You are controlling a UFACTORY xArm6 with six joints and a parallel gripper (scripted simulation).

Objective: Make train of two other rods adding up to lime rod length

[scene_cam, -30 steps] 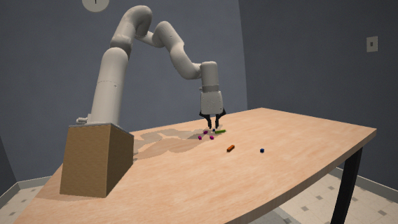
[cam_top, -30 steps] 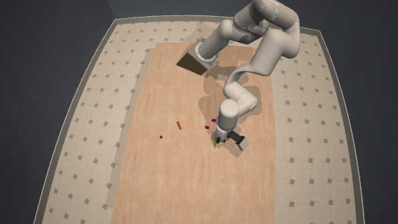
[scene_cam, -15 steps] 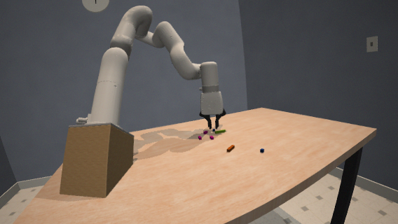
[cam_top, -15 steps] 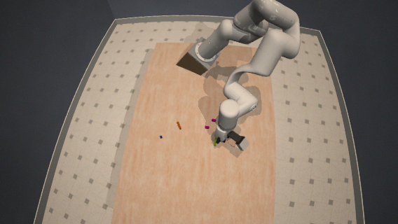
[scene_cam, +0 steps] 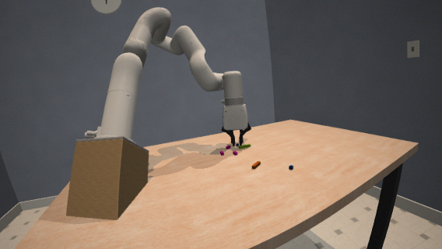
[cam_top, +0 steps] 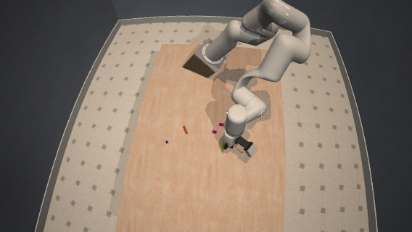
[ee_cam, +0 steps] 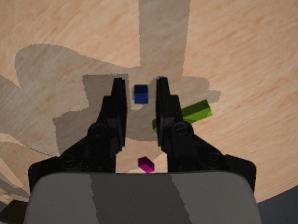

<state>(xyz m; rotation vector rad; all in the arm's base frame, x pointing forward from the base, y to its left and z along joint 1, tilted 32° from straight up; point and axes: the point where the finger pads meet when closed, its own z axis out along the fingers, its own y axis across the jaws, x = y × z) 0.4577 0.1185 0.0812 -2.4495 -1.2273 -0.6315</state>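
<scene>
My gripper is now 40 mm to the left of the lime rod, 20 mm above it and 10 mm short of it. Round my hand: orange rod: 230 mm to the right, 50 mm behind, 20 mm below.
</scene>
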